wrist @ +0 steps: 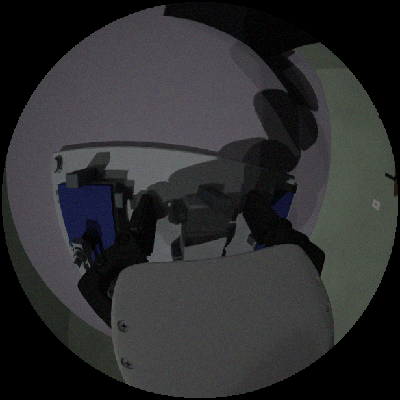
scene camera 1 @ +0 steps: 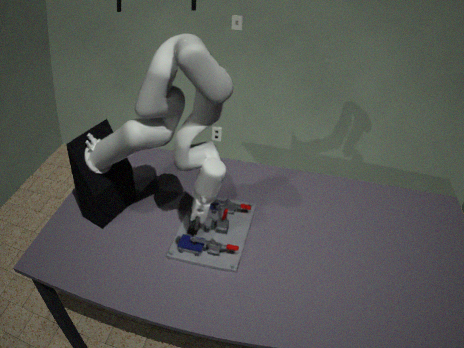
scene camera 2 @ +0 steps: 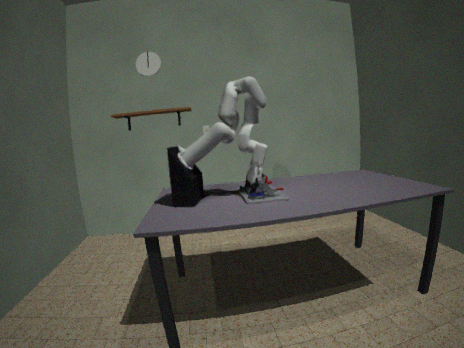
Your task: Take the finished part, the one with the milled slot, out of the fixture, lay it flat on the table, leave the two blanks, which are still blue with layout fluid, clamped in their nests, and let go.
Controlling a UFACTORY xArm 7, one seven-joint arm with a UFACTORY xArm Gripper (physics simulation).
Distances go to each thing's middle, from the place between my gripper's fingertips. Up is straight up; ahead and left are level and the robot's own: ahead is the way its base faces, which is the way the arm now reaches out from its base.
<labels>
The fixture plate (scene camera 1: pixel 239 223) is 70 mm ahead of my hand, 10 mm to the right of it and 20 mm below it.
</labels>
